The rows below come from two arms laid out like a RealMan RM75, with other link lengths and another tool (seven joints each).
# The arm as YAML. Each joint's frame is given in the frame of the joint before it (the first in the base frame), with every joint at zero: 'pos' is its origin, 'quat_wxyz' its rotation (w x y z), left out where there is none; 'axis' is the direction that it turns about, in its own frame. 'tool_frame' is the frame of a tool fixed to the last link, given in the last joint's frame.
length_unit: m
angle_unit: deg
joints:
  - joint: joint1
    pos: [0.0, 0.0, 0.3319]
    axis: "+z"
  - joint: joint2
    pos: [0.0, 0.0, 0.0]
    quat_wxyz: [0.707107, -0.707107, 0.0, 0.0]
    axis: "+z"
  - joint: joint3
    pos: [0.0, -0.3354, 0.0]
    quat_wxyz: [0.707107, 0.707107, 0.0, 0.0]
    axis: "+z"
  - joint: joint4
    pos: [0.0, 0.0, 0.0]
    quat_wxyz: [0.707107, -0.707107, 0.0, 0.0]
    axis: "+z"
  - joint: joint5
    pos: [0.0, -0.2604, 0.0]
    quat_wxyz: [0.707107, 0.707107, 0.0, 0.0]
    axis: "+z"
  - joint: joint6
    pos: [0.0, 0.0, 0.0]
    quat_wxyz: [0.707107, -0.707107, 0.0, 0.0]
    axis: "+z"
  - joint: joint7
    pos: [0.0, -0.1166, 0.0]
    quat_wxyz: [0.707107, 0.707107, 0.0, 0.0]
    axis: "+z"
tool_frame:
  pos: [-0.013, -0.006, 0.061]
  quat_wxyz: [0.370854, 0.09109, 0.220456, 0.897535]
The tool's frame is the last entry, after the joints.
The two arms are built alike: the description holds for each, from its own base.
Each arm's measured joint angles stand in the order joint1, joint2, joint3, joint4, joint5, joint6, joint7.
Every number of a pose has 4 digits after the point. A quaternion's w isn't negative.
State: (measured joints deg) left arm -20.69 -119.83 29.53 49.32 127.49 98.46 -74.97; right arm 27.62 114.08 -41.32 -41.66 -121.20 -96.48 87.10
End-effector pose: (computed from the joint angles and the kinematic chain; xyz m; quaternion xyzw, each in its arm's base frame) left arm -0.4259 0.3425 0.0670 -0.4993 0.7884 -0.1091 0.3424; right arm 0.3665 0.4029 0.0737 0.1508 -0.9793 0.1005 0.0899
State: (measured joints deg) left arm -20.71 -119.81 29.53 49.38 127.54 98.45 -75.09; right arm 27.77 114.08 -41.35 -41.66 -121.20 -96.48 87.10
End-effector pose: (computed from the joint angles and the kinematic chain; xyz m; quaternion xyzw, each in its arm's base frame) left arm -0.4259 0.3427 0.0674 -0.4999 0.7882 -0.1087 0.3420; right arm 0.3654 0.4038 0.0736 0.1521 -0.9791 0.1009 0.0897
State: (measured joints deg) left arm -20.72 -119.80 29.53 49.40 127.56 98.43 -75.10; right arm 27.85 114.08 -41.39 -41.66 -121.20 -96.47 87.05
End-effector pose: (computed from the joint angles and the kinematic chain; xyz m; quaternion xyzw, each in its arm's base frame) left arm -0.4260 0.3428 0.0676 -0.5000 0.7883 -0.1084 0.3418; right arm 0.3648 0.4043 0.0735 0.1533 -0.9789 0.1011 0.0893
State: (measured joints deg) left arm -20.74 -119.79 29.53 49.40 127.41 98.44 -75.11; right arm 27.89 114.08 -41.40 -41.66 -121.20 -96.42 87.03
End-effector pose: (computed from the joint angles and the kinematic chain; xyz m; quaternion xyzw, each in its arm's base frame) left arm -0.4256 0.3432 0.0678 -0.4992 0.7884 -0.1083 0.3429; right arm 0.3646 0.4047 0.0735 0.1537 -0.9789 0.1009 0.0889
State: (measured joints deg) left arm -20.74 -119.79 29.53 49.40 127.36 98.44 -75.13; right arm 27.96 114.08 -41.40 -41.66 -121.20 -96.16 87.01
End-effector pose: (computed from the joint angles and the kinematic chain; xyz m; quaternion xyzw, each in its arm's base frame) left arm -0.4255 0.3433 0.0679 -0.4991 0.7882 -0.1083 0.3433; right arm 0.3646 0.4058 0.0736 0.1537 -0.9792 0.0992 0.0874
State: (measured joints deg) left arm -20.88 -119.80 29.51 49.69 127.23 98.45 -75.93; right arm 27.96 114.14 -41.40 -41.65 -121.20 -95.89 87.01
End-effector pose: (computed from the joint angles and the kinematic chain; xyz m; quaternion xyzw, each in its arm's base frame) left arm -0.4241 0.3450 0.0691 -0.5017 0.7859 -0.1075 0.3453; right arm 0.3648 0.4064 0.0731 0.1529 -0.9796 0.0977 0.0866
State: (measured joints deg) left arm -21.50 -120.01 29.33 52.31 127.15 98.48 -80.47; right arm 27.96 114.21 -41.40 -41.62 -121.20 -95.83 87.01
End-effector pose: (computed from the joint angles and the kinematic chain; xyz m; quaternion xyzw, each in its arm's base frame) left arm -0.4176 0.3534 0.0784 -0.5163 0.7752 -0.0981 0.3506; right arm 0.3647 0.4063 0.0723 0.1526 -0.9796 0.0977 0.0871
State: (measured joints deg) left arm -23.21 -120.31 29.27 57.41 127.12 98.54 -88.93; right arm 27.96 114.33 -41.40 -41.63 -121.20 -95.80 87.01
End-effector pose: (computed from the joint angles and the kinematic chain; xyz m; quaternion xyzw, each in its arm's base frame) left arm -0.4005 0.3722 0.0965 -0.5377 0.7587 -0.0816 0.3586; right arm 0.3642 0.4061 0.0713 0.1526 -0.9795 0.0978 0.0879
